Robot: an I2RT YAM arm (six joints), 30 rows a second.
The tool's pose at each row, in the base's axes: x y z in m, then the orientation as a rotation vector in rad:
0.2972 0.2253 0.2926 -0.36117 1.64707 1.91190
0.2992 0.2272 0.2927 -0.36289 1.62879 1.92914
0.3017 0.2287 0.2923 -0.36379 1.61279 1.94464
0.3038 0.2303 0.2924 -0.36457 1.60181 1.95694
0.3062 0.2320 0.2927 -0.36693 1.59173 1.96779
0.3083 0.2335 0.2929 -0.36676 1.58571 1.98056
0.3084 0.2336 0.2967 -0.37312 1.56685 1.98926
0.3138 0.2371 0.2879 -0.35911 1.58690 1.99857
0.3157 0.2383 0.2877 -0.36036 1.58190 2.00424
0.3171 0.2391 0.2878 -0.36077 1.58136 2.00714
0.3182 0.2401 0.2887 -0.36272 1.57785 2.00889
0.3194 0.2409 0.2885 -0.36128 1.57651 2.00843
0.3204 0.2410 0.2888 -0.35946 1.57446 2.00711
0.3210 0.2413 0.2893 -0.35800 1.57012 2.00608
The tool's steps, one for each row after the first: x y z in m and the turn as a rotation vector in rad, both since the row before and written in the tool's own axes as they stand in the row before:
-0.0012 -0.0012 0.0022 -0.01837 -0.00408 0.00199
-0.0014 -0.0019 0.0018 -0.01617 -0.00372 0.00236
-0.0013 -0.0013 0.0019 -0.01203 -0.00194 0.00275
-0.0016 -0.0014 0.0021 -0.01119 -0.00083 0.00168
-0.0014 -0.0013 0.0018 -0.00966 0.00027 0.00588
-0.0021 0.0030 0.0011 -0.01523 -0.00331 -0.00530
0.0014 -0.0107 0.0016 0.00804 0.00399 0.02092
-0.0011 -0.0014 0.0013 -0.00570 -0.00018 0.00105
-0.0010 -0.0008 0.0010 -0.00188 0.00079 0.00159
-0.0011 -0.0001 0.0013 -0.00307 -0.00006 -0.00116
-0.0007 -0.0010 0.0009 -0.00009 -0.00170 -0.00045
-0.0009 -0.0003 0.0003 0.00009 -0.00254 -0.00125
-0.0007 0.0000 0.0005 -0.00126 -0.00339 -0.00227

